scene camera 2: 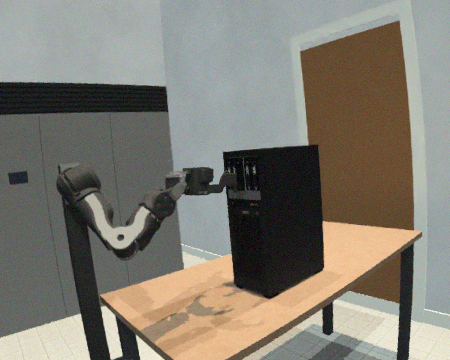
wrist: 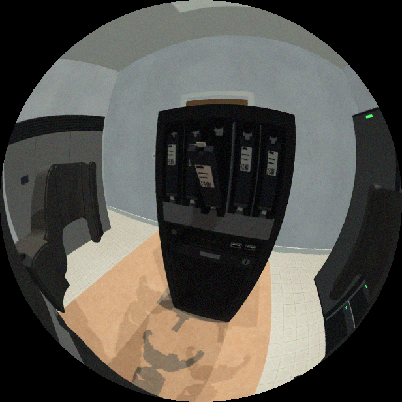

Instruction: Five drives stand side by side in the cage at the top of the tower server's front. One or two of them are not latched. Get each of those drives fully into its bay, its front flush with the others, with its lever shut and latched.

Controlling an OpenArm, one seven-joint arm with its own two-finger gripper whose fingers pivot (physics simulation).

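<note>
The black tower server (scene camera 2: 292,220) (wrist: 210,285) stands upright with its drive cage at the top front. In the wrist view, the middle drive's lever (wrist: 204,175) stands out from its bay, hinged at the bottom, its top end leaning left in front of the second drive (wrist: 190,162). How deep the middle drive sits is unclear. The leftmost drive (wrist: 171,155), fourth drive (wrist: 246,159) and rightmost drive (wrist: 271,164) have upright levers lying against their fronts. My gripper (scene camera 2: 230,181) (wrist: 200,227) is wide open and empty, at cage height close to the server's front, its fingers at either side of the wrist view.
The server stands on a wooden table (scene camera 2: 360,245) (wrist: 115,285). Below the cage is a grey strip (wrist: 217,220), with ports and a button under it. Grey cabinets (scene camera 2: 85,200) stand at the left. A dark cabinet with green lights (wrist: 345,220) stands at the right of the wrist view.
</note>
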